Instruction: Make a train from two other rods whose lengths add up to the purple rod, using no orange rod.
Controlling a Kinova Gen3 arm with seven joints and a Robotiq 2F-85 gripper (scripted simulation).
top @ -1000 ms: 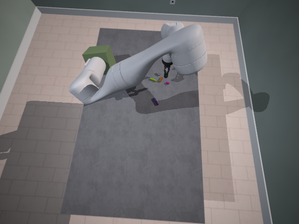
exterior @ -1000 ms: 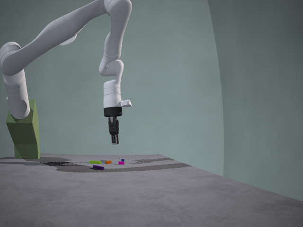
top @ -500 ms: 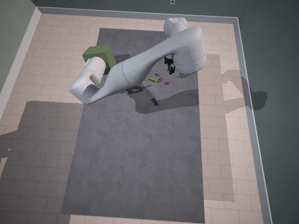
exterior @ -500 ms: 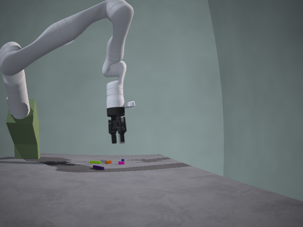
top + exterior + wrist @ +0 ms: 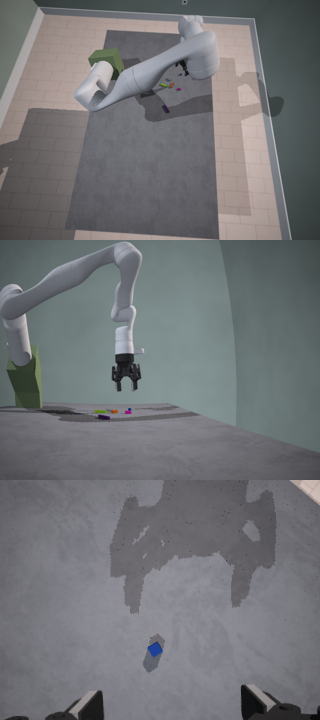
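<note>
Right now the blue rod is 1 cm ahead of my hand, 2 cm to the left of it and 8 cm below it. Round my hand: magenta rod: 9 cm to the right, 8 cm below; then grey rod: 7 cm behind, 2 cm to the right, 8 cm below; then orange rod: 6 cm behind, 6 cm to the right, 8 cm below.
</note>
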